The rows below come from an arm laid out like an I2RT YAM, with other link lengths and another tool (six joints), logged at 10 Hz.
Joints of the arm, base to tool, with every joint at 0 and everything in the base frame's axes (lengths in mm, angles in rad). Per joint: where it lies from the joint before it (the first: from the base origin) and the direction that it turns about. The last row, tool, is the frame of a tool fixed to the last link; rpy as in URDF.
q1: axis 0 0 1 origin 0 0 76.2
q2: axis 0 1 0 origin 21 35.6 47.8
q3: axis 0 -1 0 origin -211.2 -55 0
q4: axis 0 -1 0 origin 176.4 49.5 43.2
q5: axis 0 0 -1 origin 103.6 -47.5 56.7
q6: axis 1 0 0 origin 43.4 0 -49.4
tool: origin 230 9 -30 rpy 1.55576 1.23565 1.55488
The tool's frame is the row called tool.
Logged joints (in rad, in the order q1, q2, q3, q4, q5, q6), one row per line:
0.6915 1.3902 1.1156 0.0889 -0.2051 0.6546
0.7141 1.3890 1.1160 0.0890 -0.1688 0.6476
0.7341 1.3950 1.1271 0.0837 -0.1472 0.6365
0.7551 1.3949 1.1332 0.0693 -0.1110 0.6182
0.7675 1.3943 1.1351 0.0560 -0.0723 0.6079
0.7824 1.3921 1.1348 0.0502 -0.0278 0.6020
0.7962 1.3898 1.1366 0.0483 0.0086 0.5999
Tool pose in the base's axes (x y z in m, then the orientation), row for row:
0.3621 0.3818 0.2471 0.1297 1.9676 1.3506
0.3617 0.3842 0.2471 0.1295 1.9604 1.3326
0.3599 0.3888 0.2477 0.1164 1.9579 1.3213
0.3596 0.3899 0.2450 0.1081 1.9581 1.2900
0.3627 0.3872 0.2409 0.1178 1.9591 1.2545
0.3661 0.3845 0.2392 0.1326 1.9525 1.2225
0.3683 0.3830 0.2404 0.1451 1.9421 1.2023
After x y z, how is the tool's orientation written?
As a rotation vector, in radians.
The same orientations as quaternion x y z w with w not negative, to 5 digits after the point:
0.05048 0.76580 0.52566 0.36698
0.05058 0.76571 0.52050 0.37445
0.04555 0.76625 0.51711 0.37866
0.04247 0.76926 0.50679 0.38678
0.04646 0.77264 0.49476 0.39506
0.05254 0.77364 0.48439 0.40508
0.05772 0.77256 0.47827 0.41362

